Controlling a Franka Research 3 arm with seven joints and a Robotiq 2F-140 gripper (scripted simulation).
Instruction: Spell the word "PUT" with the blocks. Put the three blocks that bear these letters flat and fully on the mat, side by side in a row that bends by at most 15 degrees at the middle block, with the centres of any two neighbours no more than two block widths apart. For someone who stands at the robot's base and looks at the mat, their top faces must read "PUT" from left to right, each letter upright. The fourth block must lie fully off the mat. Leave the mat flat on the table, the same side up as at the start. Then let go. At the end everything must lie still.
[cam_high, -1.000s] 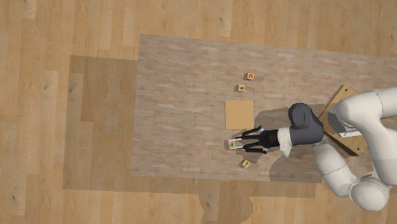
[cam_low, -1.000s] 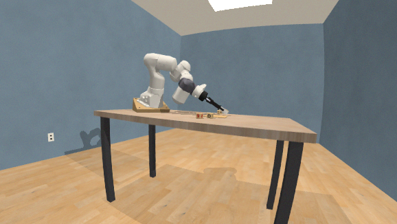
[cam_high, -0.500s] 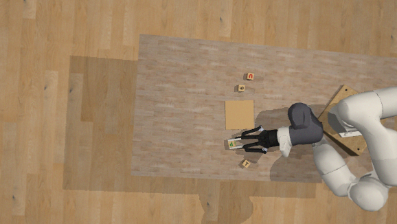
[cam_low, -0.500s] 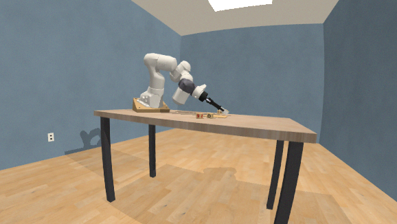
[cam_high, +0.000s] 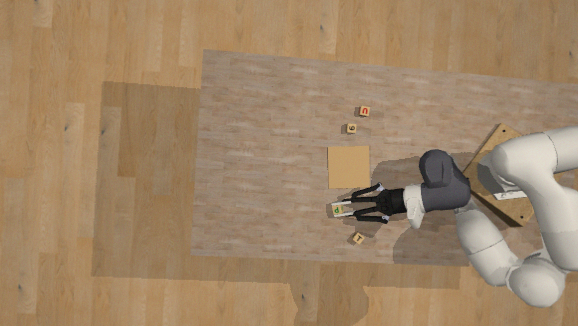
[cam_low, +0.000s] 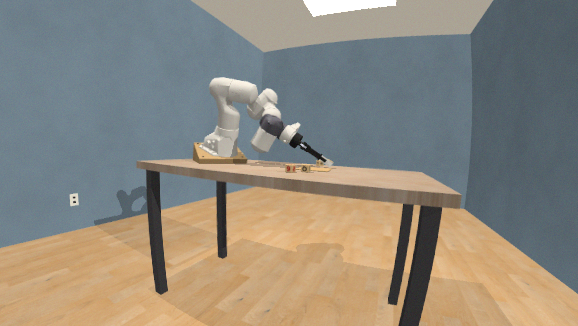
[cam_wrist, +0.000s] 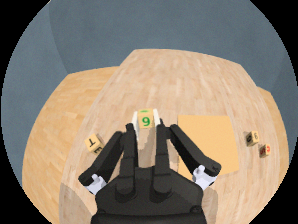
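Right now the green P block is 20 mm ahead of my hand and 10 mm below it. The rest, counted from my hand: T block (100 mm to the left, 60 mm behind, 20 mm below); block marked 6 (260 mm to the right, 20 mm below, 10 mm behind); tan mat (130 mm to the right, 30 mm below, 20 mm behind).
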